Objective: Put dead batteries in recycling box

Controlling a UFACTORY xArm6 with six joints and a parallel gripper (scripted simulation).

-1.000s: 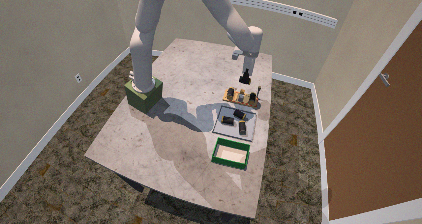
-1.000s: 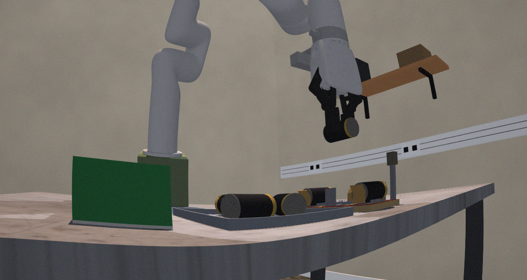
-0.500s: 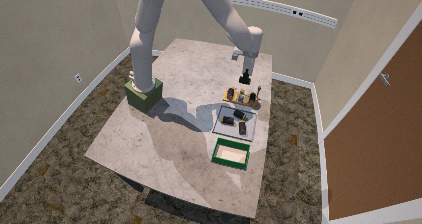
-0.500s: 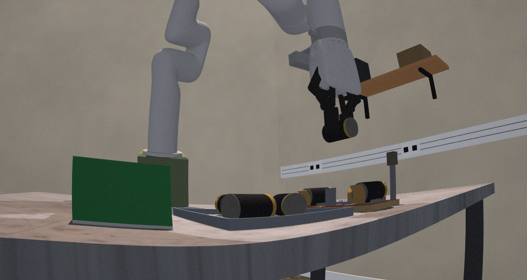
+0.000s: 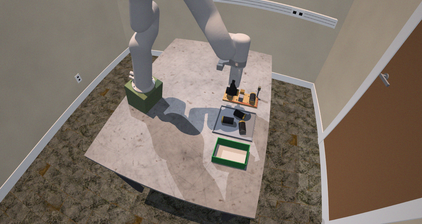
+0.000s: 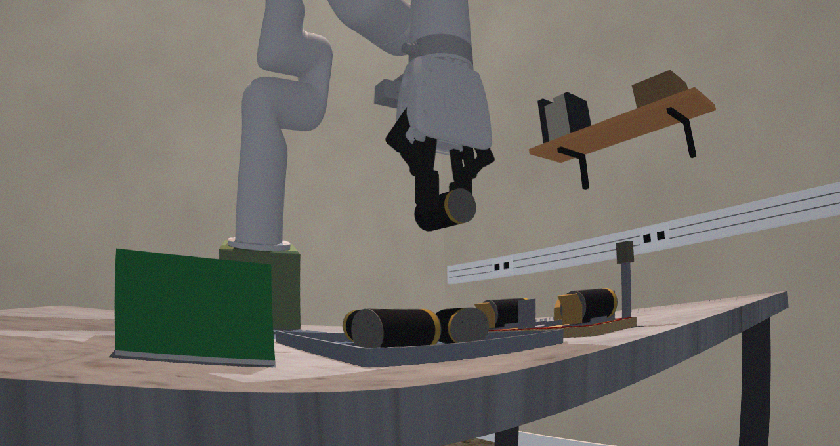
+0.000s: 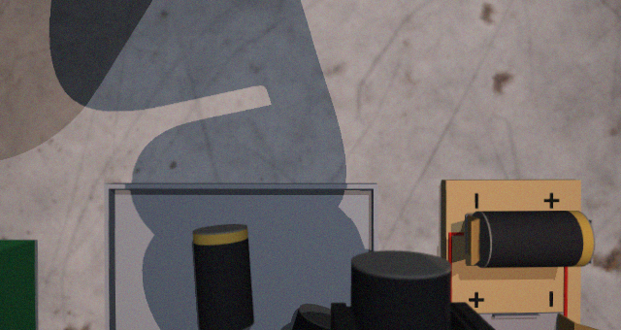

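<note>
Now: hand 150 mm above the grey tray, 80 mm to the left of it and 50 mm short of it. The rest, counted from my hand: green recycling box (270 mm to the right, 140 mm below, 70 mm ahead).
</note>
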